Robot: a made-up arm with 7 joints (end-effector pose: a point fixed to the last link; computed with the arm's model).
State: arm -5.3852 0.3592 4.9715 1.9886 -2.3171 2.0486 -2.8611
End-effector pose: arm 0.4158 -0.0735 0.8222 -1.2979 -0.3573 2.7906
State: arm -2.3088 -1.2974 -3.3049 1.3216 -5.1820 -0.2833 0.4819
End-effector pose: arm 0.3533 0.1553 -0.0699 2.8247 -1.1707 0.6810
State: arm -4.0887 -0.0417 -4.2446 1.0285 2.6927 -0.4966 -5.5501
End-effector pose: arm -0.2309 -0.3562 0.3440 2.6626 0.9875 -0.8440
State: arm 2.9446 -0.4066 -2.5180 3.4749 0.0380 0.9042 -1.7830
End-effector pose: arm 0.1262 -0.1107 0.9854 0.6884 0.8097 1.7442
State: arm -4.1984 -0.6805 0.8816 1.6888 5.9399 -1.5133 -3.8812
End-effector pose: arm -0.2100 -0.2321 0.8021 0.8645 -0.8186 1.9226
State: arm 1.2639 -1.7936 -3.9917 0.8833 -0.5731 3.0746 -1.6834
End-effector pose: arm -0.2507 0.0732 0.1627 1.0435 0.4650 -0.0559
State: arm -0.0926 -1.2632 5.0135 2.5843 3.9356 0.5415 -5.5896
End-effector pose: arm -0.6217 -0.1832 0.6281 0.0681 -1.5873 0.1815
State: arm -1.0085 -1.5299 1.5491 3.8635 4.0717 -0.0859 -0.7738
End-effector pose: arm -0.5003 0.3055 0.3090 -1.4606 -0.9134 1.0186
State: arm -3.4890 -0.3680 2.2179 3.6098 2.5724 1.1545 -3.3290
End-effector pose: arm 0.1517 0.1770 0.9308 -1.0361 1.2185 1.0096
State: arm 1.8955 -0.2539 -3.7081 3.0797 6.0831 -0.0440 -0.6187
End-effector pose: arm 0.0803 -0.1122 1.0118 0.2769 0.0165 0.5069
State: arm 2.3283 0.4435 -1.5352 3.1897 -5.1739 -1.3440 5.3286
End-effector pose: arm -0.1581 0.0633 0.8727 0.3641 1.0845 -1.8413
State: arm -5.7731 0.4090 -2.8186 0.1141 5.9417 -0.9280 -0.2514
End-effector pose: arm -0.1966 -0.2521 0.3307 1.2780 -1.2397 0.3771
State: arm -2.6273 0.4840 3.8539 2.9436 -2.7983 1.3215 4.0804
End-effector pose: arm -0.2566 -0.1510 0.9708 1.3982 0.1169 -0.3188
